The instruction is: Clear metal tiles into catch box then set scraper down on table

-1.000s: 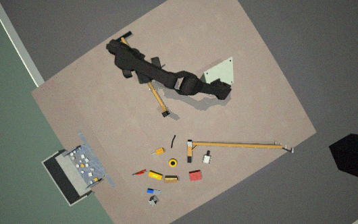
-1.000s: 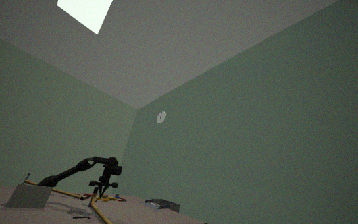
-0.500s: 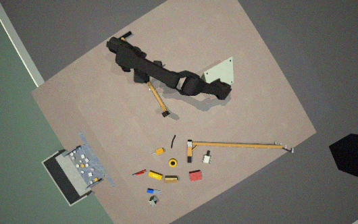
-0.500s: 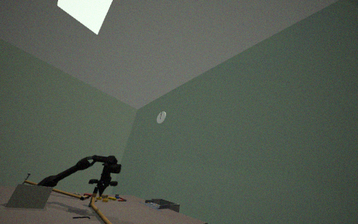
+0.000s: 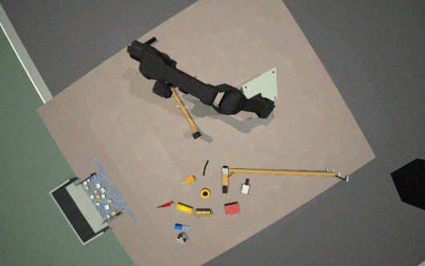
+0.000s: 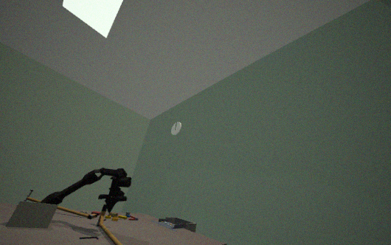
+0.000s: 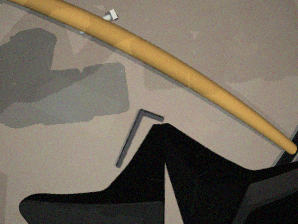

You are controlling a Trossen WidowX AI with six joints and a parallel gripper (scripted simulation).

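Right now my gripper tip is 130 mm above the hex key, 50 mm past it and 30 mm to the left of it. From my gripper tip the other things lie so: long orange-handled tool 670 mm to the left, 250 mm behind, 90 mm below; then yellow ring 560 mm to the left, 140 mm ahead, 120 mm below; then yellow block 590 mm to the left, 290 mm ahead, 120 mm below.
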